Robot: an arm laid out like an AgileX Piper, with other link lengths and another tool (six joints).
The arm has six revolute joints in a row. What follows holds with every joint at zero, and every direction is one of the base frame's.
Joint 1 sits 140.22 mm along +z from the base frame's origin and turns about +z.
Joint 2 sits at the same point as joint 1 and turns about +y.
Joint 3 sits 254.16 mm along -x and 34.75 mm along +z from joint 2 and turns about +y.
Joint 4 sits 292.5 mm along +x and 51.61 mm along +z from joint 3 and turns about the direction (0.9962, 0, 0.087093).
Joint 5 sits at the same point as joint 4 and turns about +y.
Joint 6 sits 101.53 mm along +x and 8.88 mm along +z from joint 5 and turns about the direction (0.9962, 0, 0.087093).
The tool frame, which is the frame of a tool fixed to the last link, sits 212.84 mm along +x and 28 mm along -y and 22.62 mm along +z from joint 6; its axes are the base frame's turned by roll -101.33, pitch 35.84 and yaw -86.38 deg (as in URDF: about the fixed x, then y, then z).
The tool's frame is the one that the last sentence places.
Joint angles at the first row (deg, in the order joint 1, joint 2, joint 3, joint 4, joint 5, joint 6):
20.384 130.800 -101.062 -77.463 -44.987 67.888
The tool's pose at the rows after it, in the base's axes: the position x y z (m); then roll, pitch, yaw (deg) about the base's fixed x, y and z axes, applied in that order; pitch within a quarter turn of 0, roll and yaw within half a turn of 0:
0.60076, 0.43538, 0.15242, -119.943, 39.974, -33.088
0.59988, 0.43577, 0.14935, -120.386, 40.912, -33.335
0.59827, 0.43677, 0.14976, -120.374, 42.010, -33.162
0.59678, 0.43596, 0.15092, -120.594, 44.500, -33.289
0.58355, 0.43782, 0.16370, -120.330, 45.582, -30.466
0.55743, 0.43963, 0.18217, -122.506, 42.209, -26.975
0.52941, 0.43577, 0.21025, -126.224, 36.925, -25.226
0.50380, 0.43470, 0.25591, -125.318, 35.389, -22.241
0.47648, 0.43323, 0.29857, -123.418, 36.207, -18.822
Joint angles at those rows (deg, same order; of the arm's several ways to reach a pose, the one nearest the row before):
20.383 131.618 -101.064 -77.465 -45.187 67.890
20.384 131.800 -101.062 -77.664 -45.317 68.859
20.384 131.799 -101.062 -77.665 -45.702 69.901
20.135 131.663 -101.064 -77.932 -46.381 72.590
19.496 130.284 -101.060 -80.693 -49.348 75.951
18.885 126.810 -101.064 -88.329 -52.926 79.458
18.668 121.041 -101.061 -97.958 -55.502 84.265
18.668 115.567 -101.063 -101.185 -58.401 88.338
18.424 111.026 -101.062 -101.854 -61.934 92.451

